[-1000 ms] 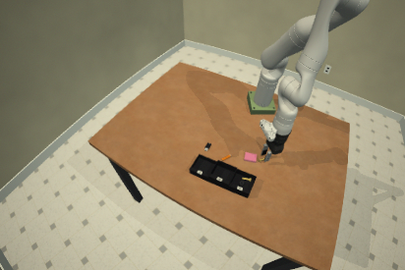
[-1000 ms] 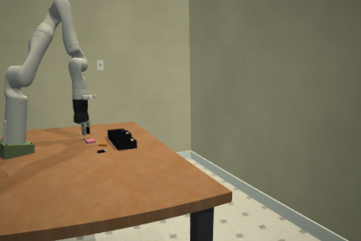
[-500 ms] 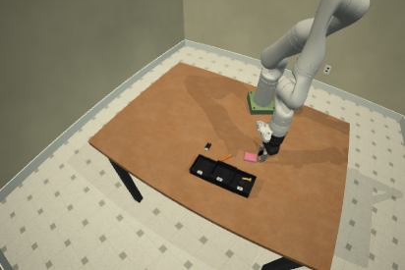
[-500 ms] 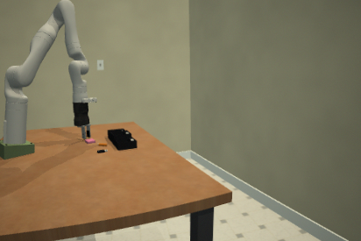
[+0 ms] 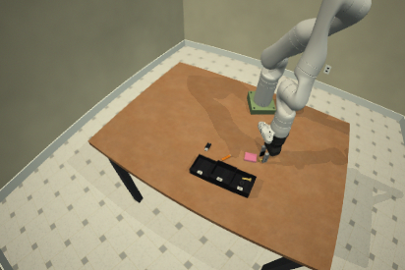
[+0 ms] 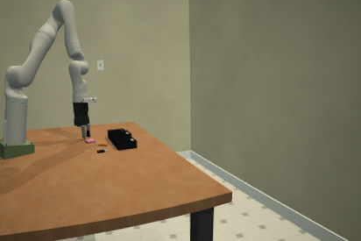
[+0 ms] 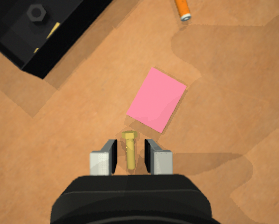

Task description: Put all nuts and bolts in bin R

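The pink eraser is 5 cm to the right of my hand, 2 cm below it and 1 cm ahead of it. Also, from my hand: dark hex nut (15 cm ahead, 5 cm to the right, 2 cm below); orange marker (15 cm to the right, 5 cm ahead, 2 cm below); black bin tray (14 cm ahead, 13 cm to the right, 1 cm below).
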